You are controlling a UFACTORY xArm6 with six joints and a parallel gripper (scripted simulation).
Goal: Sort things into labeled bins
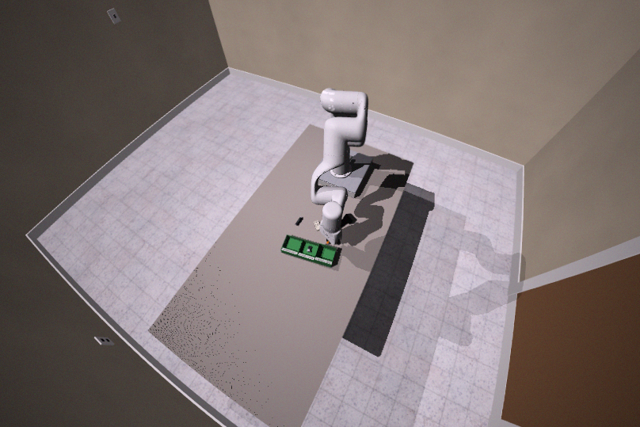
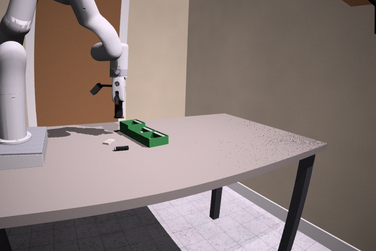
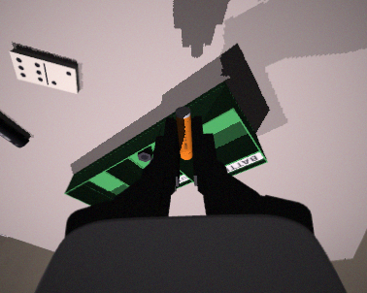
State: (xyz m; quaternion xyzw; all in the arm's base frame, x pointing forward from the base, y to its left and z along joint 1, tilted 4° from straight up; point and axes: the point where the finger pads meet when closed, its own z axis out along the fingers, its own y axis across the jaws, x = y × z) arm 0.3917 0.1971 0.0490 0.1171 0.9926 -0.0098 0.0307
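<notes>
My hand is 2 cm past the black battery, 21 cm to the left of it and 8 cm above it. Also, from my hand: black nut: 7 cm ahead, 7 cm to the right, 8 cm below; green three-bin tray: 9 cm ahead, 7 cm to the right, 7 cm below; orange battery: 2 cm below.
</notes>
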